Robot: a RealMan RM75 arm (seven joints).
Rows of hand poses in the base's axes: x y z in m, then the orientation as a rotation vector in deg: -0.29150 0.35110 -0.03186 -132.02 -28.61 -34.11; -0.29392 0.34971 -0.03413 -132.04 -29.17 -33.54; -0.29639 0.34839 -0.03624 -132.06 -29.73 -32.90; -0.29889 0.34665 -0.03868 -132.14 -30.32 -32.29; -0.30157 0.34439 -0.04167 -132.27 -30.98 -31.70; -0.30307 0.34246 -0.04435 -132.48 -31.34 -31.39; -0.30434 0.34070 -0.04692 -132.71 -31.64 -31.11; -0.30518 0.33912 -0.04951 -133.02 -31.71 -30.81
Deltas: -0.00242 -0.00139 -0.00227 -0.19 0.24 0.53; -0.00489 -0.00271 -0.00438 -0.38 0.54 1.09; -0.00739 -0.00445 -0.00682 -0.63 0.80 1.63; -0.01007 -0.00671 -0.00981 -0.97 1.03 2.20; -0.01157 -0.00864 -0.01249 -1.28 1.15 2.46; -0.01284 -0.01040 -0.01506 -1.59 1.27 2.66; -0.01368 -0.01198 -0.01765 -1.89 1.47 2.70
